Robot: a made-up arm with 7 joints. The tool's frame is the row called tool.
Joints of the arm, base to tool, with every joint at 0 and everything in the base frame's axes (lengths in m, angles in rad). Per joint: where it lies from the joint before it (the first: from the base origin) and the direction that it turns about. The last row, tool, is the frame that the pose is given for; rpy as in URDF.
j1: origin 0 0 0.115 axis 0 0 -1
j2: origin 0 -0.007 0.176 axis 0 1 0
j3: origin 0 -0.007 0.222 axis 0 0 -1
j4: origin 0 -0.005 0.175 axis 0 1 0
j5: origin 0 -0.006 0.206 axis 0 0 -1
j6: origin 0 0 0.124 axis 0 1 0
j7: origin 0 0 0.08 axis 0 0 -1
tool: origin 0 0 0 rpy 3.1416 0 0
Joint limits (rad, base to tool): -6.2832..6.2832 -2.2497..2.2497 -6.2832..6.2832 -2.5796..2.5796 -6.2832..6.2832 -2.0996..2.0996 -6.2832..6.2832
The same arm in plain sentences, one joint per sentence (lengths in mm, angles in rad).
The arm has seven revolute joints in a row. What follows holds with every joint at zero, and every direction is one of the base frame's. Joint 1 sits 115.0 mm along +z from the base frame's origin and rotates about -z, from -6.2832 to 6.2832 rad. Joint 2 sits 7.0 mm along -y and 176.0 mm along +z from joint 1 and rotates about +y, from -2.2497 to 2.2497 rad. Joint 3 sits 7.0 mm along -y and 222.0 mm along +z from joint 2 and rotates about -z, from -6.2832 to 6.2832 rad. Joint 4 sits 5.0 mm along -y and 175.0 mm along +z from joint 3 and rotates about +y, from -2.5796 to 2.5796 rad. Joint 5 sits 6.0 mm along -y and 206.0 mm along +z from joint 4 and rotates about -z, from -6.2832 to 6.2832 rad. Joint 6 sits 124.0 mm along +z from joint 5 and rotates about +y, from -2.0996 to 2.0996 rad. Joint 7 sits 80.0 mm along +z from joint 6 and rotates about -z, from -6.2832 to 6.2832 rad. The tool frame, which is the frame that the pose is given for, sits at the same point as joint 7; its axes are the base frame's turned by roll -3.1416, pitch 0.0000 and yaw 0.0000 rad (as in URDF: about the fixed x, then y, then z).
